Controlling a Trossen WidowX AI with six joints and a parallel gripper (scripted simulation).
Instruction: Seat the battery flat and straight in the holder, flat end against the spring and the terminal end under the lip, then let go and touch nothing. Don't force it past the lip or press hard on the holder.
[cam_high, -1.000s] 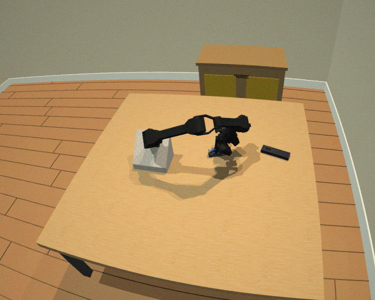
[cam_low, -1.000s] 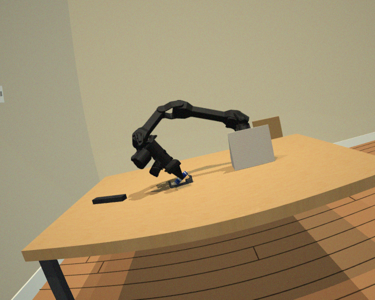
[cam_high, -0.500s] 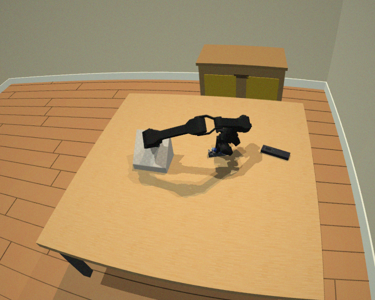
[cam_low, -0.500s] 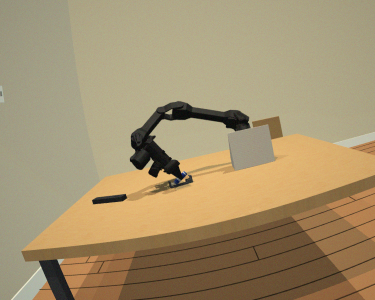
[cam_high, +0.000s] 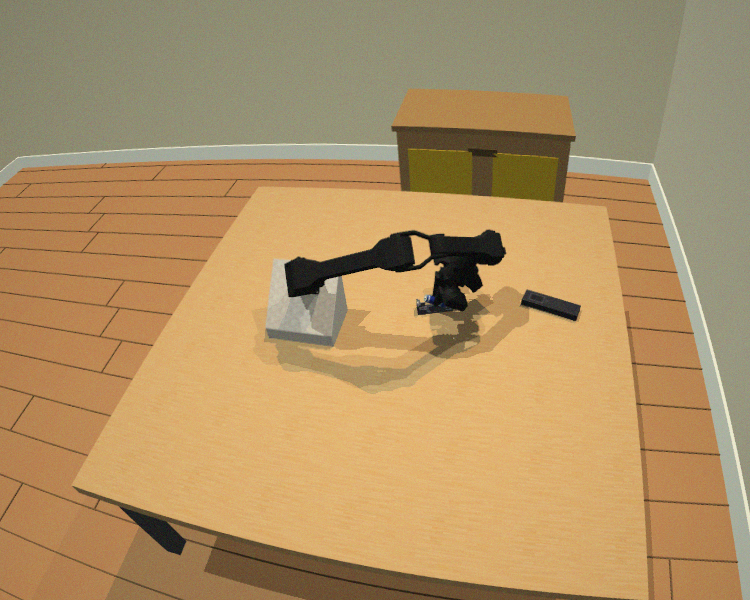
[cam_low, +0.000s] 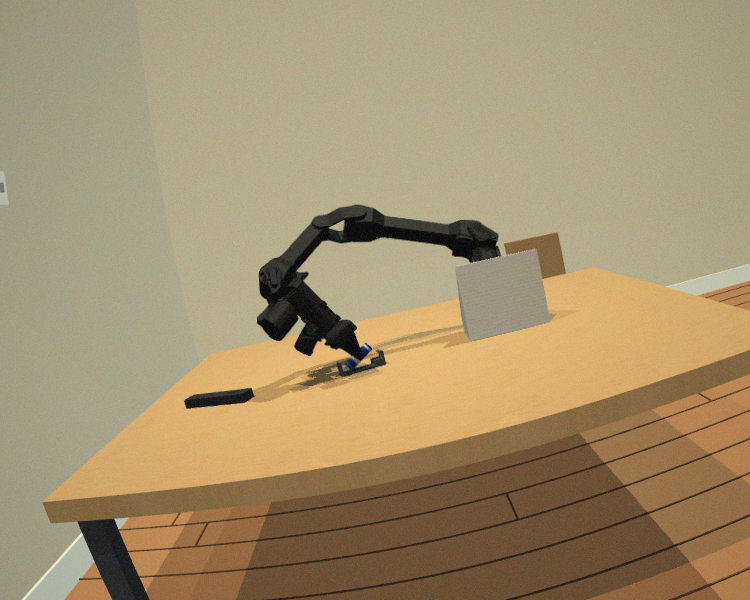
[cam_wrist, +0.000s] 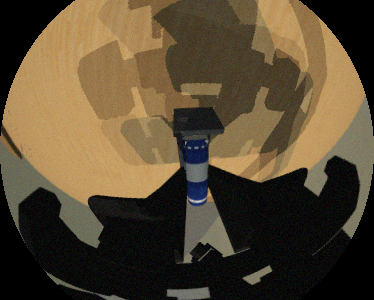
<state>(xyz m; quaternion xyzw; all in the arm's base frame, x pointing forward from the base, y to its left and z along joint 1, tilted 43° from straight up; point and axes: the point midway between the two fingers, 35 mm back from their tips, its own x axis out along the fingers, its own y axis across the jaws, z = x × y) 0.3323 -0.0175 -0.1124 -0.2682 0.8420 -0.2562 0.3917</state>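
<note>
Right now my gripper tip is 10 mm below the battery. Round my gripper tip: dark remote control 320 mm ahead, 30 mm to the left, 10 mm below.
</note>
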